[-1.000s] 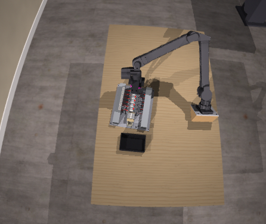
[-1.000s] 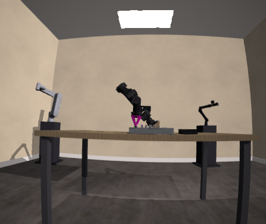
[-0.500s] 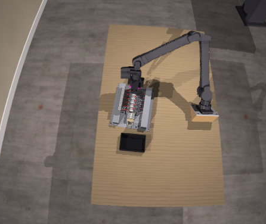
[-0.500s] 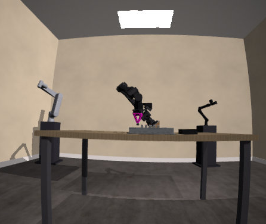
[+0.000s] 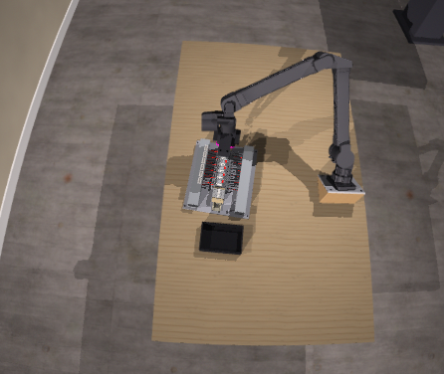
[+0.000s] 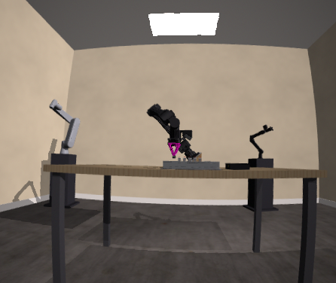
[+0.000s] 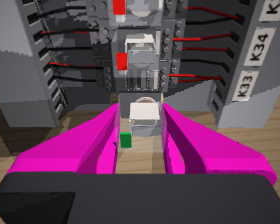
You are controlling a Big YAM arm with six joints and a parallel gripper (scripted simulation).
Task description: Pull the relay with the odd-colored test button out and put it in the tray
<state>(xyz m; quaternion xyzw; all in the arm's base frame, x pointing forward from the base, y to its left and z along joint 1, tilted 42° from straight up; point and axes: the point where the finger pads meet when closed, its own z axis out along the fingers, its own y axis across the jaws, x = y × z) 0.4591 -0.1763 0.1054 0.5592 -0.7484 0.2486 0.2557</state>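
Right now my hand is right at the relay. The rest, counted from my hand: black tray 37 cm to the left, 7 cm below, 5 cm ahead.
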